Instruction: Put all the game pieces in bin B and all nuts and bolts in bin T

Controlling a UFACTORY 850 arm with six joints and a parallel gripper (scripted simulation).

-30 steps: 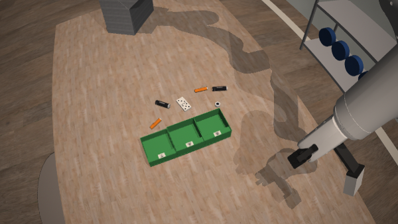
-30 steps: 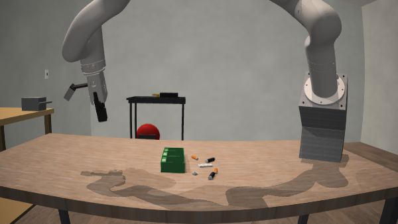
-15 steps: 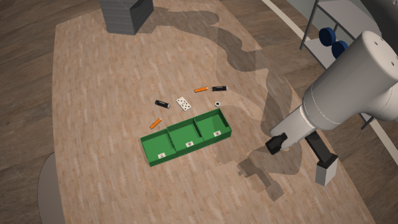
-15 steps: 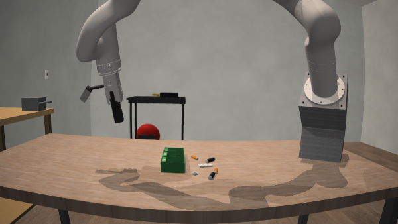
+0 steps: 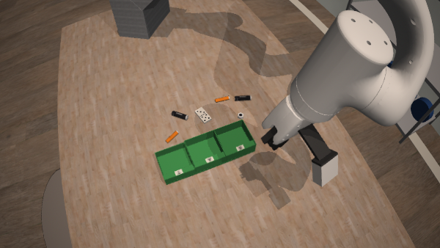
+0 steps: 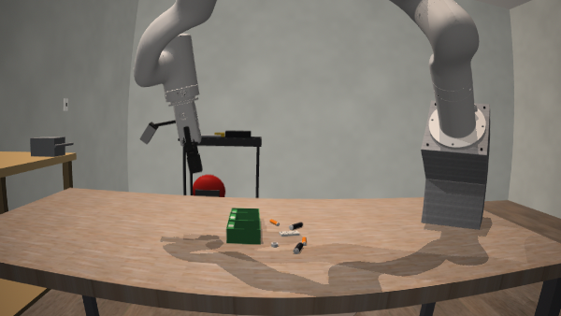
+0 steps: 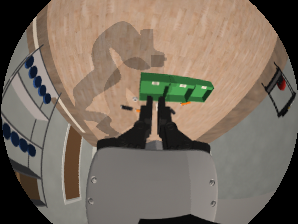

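Now: hand 10 cm past the green three-compartment bin row, 13 cm to the left of it and 18 cm above it. From my hand the other things lie so: orange battery: 18 cm behind, 21 cm to the right, 19 cm below; then grey nut: 20 cm behind, 19 cm below; then white domino: 23 cm behind, 11 cm to the right, 19 cm below.
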